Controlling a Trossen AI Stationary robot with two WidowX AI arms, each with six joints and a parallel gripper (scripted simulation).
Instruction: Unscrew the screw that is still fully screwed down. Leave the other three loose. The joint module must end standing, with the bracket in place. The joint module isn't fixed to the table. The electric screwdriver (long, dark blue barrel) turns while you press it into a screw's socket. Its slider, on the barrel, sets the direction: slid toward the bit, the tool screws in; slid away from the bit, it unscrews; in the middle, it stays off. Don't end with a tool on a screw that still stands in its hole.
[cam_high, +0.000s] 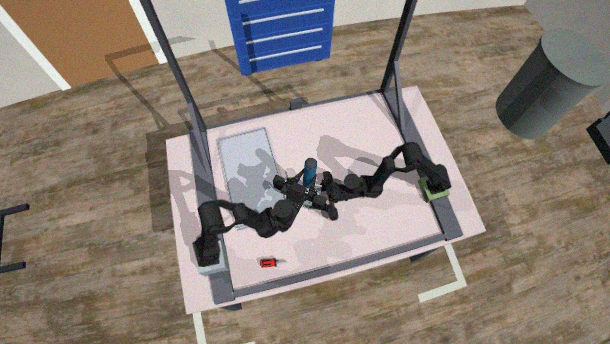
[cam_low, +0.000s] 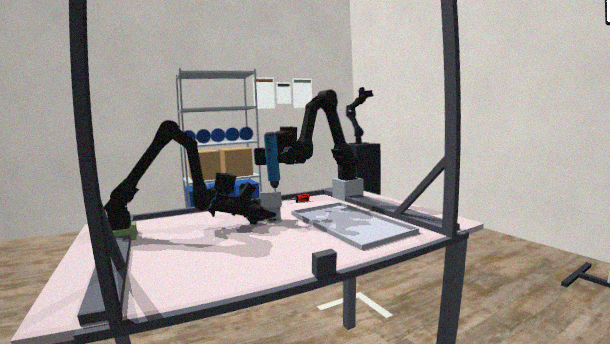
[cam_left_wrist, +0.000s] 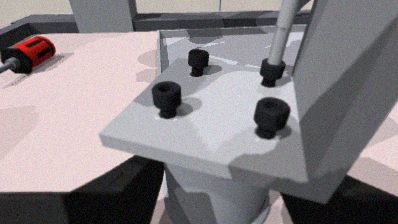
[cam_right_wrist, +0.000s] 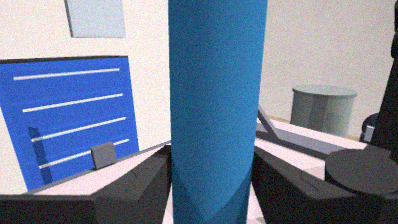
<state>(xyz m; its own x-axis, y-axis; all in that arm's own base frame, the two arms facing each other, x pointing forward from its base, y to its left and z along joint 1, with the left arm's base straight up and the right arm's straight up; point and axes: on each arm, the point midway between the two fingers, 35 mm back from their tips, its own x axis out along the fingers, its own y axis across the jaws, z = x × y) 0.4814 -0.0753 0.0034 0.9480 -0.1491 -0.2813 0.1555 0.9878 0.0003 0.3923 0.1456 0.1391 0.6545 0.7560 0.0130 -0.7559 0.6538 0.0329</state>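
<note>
My right gripper is now 3 cm past the blue electric screwdriver, 2 cm to the right of it and 4 cm above it. The rest, counted from my right hand: screw: 2 cm behind, 1 cm to the left, 15 cm below; L-shaped bracket: 2 cm to the left, 15 cm below; bit: 2 cm behind, 1 cm to the left, 13 cm below.
My left gripper is now 30 mm to the left of the grey joint module and 10 mm above it. The rest, counted from my left hand: screw: 30 mm to the right, 30 mm behind, 30 mm above; L-shaped bracket: 30 mm to the right, 30 mm above, 10 mm behind; bit: 60 mm above, 30 mm to the right, 30 mm behind.
</note>
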